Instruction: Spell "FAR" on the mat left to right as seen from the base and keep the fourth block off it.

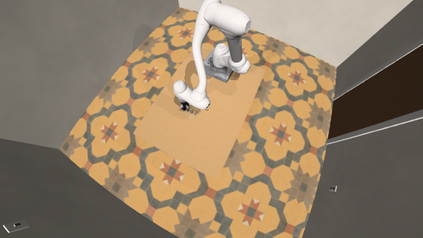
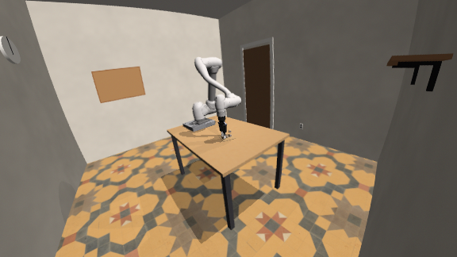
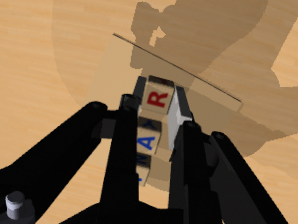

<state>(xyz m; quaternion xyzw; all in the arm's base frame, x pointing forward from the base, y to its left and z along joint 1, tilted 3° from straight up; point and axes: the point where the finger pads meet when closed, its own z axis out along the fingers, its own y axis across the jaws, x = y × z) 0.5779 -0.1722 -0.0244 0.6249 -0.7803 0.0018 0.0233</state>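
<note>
Now: hand 3 cm above the R block. From my hand the other things lie so: tan mat: 4 cm to the left, 4 cm below, 1 cm ahead.
</note>
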